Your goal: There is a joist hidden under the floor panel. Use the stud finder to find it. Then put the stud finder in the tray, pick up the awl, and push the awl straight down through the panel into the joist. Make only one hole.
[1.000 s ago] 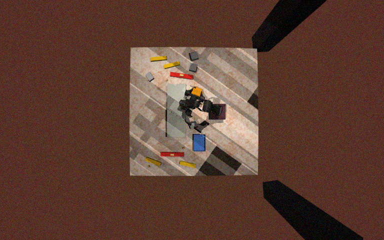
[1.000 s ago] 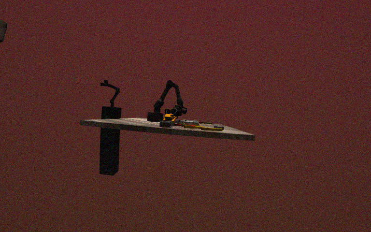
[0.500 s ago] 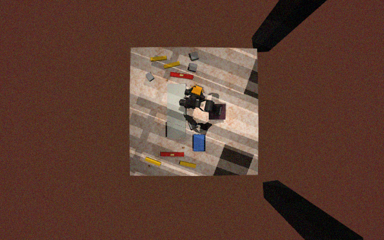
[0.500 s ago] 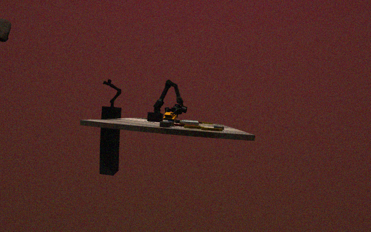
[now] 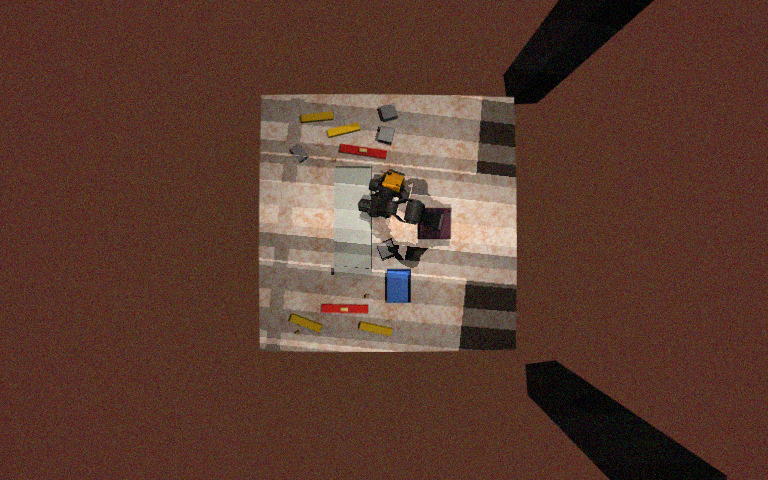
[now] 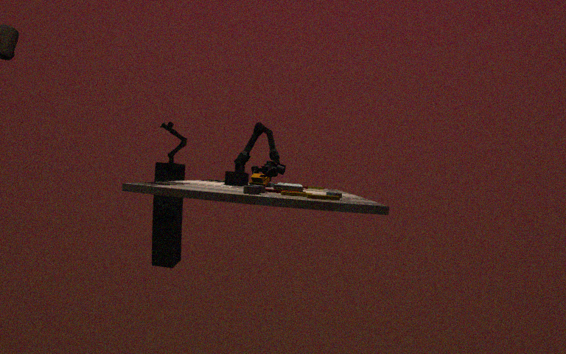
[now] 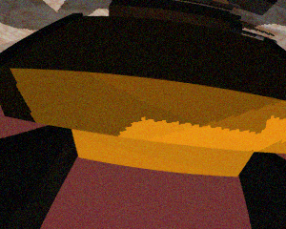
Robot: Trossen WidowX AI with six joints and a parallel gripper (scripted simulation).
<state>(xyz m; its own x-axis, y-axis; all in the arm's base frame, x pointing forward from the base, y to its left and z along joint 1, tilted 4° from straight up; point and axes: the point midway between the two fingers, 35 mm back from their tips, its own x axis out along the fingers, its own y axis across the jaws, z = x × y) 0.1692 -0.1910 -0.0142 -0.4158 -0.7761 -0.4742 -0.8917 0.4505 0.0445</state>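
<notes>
Right now the awl is 20 mm ahead of my gripper tip, 30 mm to the right of it and 80 mm below it. The rest, counted from my gripper tip: stud finder (10 mm ahead, 10 mm to the right, 10 mm below); then blue tray (30 mm ahead, 520 mm to the left, 70 mm below).
</notes>
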